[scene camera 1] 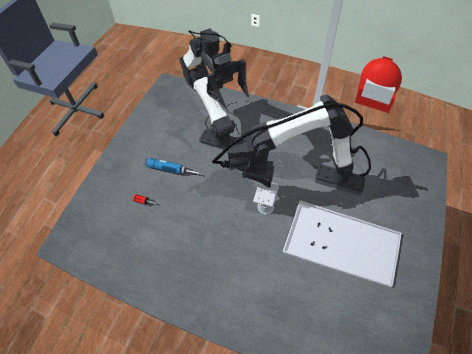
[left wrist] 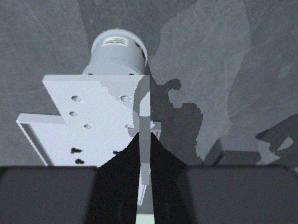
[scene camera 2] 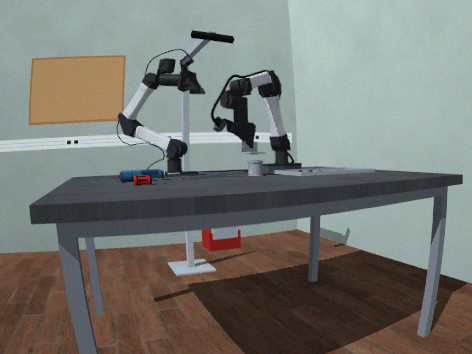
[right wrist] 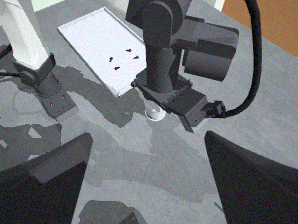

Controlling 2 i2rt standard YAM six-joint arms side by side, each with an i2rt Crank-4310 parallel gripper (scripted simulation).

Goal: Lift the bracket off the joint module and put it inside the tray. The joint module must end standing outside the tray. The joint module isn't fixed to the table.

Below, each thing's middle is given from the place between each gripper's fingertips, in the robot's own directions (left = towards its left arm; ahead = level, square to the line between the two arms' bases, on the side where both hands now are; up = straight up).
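Labels:
Joint module: 150 mm ahead of my right hand [scene camera 1: 236,101], 180 mm to the left of it, 340 mm below it. Tray: 180 mm ahead of the right hand, 360 mm below, 510 mm to the left. The right hand itself is 150 mm short of the bracket, 170 mm to the right of it and 270 mm above it.
Bracket [left wrist: 91,105]: 2 cm below my left hand and 3 cm ahead of it. Joint module [left wrist: 116,51]: 1 cm to the left of the left hand, 3 cm ahead, 9 cm below. The left hand is 6 cm short of the tray [scene camera 1: 360,247], 34 cm to the right of it and 11 cm above it.

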